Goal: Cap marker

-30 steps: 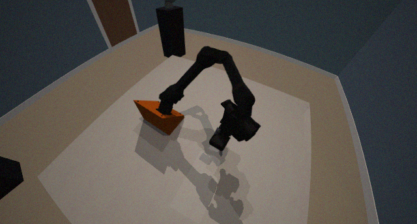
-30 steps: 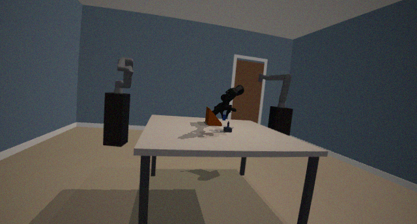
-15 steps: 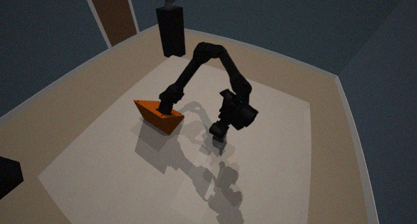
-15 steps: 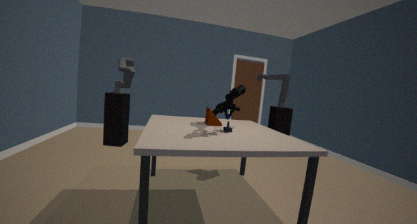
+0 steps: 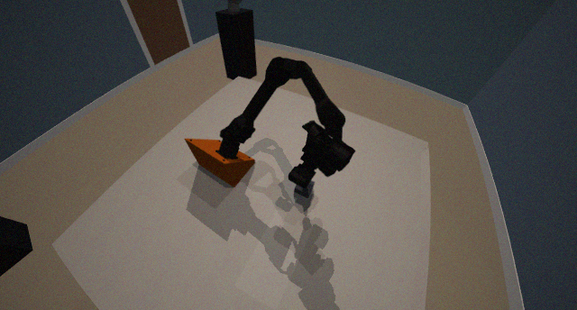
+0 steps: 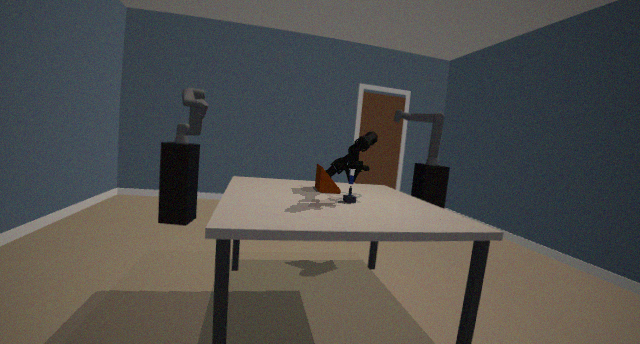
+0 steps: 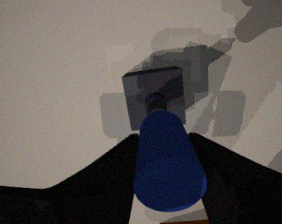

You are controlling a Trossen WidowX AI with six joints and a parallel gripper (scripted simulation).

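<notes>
The holder block lies 10 cm below my gripper tip. The rest, counted from my gripper tip: blue cap: 1 cm above.
</notes>
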